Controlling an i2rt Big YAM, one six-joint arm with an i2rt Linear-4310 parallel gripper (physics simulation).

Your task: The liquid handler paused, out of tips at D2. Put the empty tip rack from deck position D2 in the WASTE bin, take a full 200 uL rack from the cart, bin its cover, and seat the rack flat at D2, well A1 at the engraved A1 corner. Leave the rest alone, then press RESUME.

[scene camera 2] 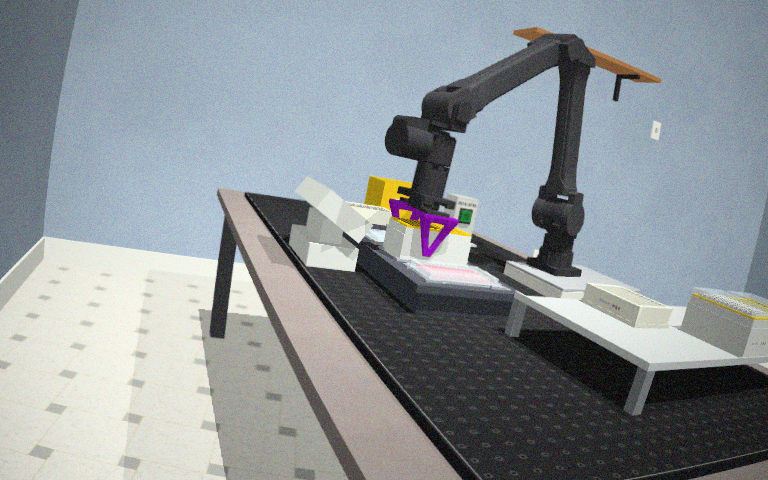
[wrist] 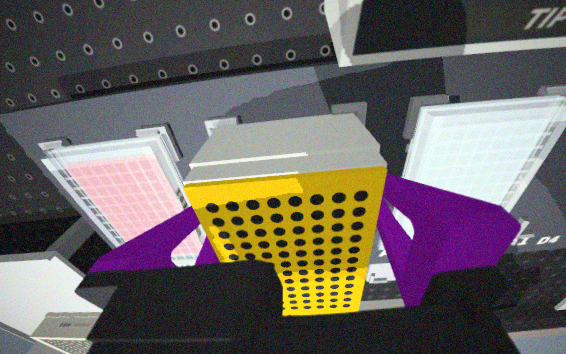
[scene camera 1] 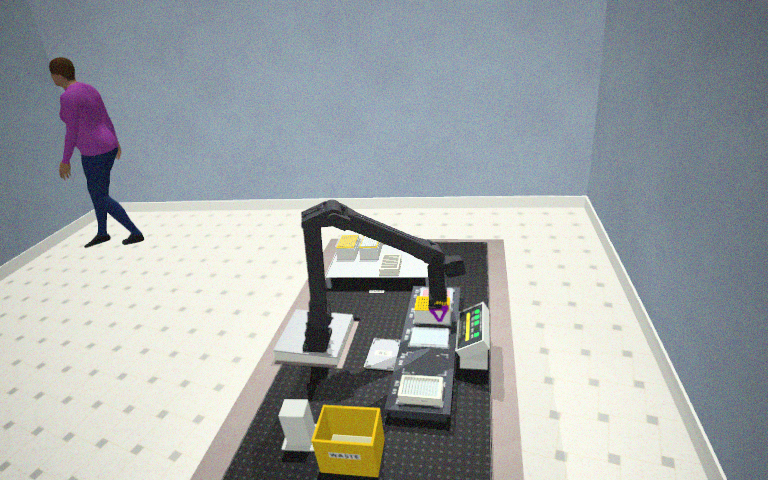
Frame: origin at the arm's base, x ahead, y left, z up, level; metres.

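Seen in the pictures: gripper, between the fingertips: [scene camera 2: 412, 249] [wrist: 289, 184] [scene camera 1: 439, 313]; arm's base, origin of its link: [scene camera 2: 553, 270] [scene camera 1: 317, 340].
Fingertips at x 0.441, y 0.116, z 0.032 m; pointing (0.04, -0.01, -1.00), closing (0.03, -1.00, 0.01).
Observation:
Pixels of each thing's top centre, then the offset from my fingertips to it. Level surfaces: height alone.
- empty tip rack, centre of its top: [wrist: 294, 268] [scene camera 2: 430, 225] [scene camera 1: 432, 303] 0.024 m back, 0.002 m left, 0.046 m up
- deck, height of its surface: 0.015 m down
- pink plate, centre of its top: [wrist: 139, 221] [scene camera 2: 455, 269] [scene camera 1: 435, 293] 0.015 m back, 0.124 m left, 0.000 m up
- white plate, centre of its top: [wrist: 466, 196] [scene camera 1: 429, 335] 0.034 m back, 0.123 m right, 0.000 m up
- yellow WASTE bin, centre of its top: [scene camera 2: 404, 183] [scene camera 1: 346, 424] 0.235 m back, 0.560 m right, 0.073 m up
- white cart, centre of its top: [scene camera 2: 675, 325] [wrist: 87, 341] [scene camera 1: 380, 258] 0.267 m back, 0.397 m left, 0.004 m up
- yellow-topped rack, centre of its top: [scene camera 1: 347, 239] 0.428 m back, 0.468 m left, 0.068 m up
- second rack, centre of its top: [scene camera 2: 737, 299] [scene camera 1: 370, 238] 0.320 m back, 0.466 m left, 0.068 m up
- white box with a green button, centre of its top: [scene camera 2: 463, 196] [scene camera 1: 293, 407] 0.397 m back, 0.509 m right, 0.068 m up
- flat sheet, centre of its top: [scene camera 1: 383, 351] 0.197 m back, 0.154 m right, 0.048 m down
The empty tip rack [scene camera 1: 422, 304] [scene camera 2: 405, 240] [wrist: 291, 228] has a yellow top full of bare holes and a grey-white body. It stands in the deck [scene camera 1: 420, 361] between a pink plate [wrist: 123, 190] [scene camera 2: 449, 273] and a white plate [wrist: 466, 152] [scene camera 1: 429, 337]. My gripper [scene camera 1: 437, 311] [scene camera 2: 425, 227] [wrist: 289, 184] is open, and its purple fingers straddle the rack's two long sides at the level of its top. I cannot tell whether they touch it. The yellow WASTE bin [scene camera 1: 347, 439] [scene camera 2: 379, 190] stands at the front of the mat. The white cart [scene camera 1: 358, 270] [scene camera 2: 633, 341] holds a yellow-topped rack [scene camera 1: 347, 242], a second rack [scene camera 1: 370, 248] and a white rack [scene camera 1: 390, 264] [scene camera 2: 624, 305].
A white box with a green button [scene camera 2: 464, 214] [scene camera 1: 295, 423] stands beside the bin. A slanted control console [scene camera 1: 474, 330] [scene camera 2: 322, 207] sits right of the deck. Another white rack [scene camera 1: 419, 390] fills the deck's front slot. A flat sheet [scene camera 1: 382, 353] lies on the mat. A person [scene camera 1: 90, 150] walks at far left.

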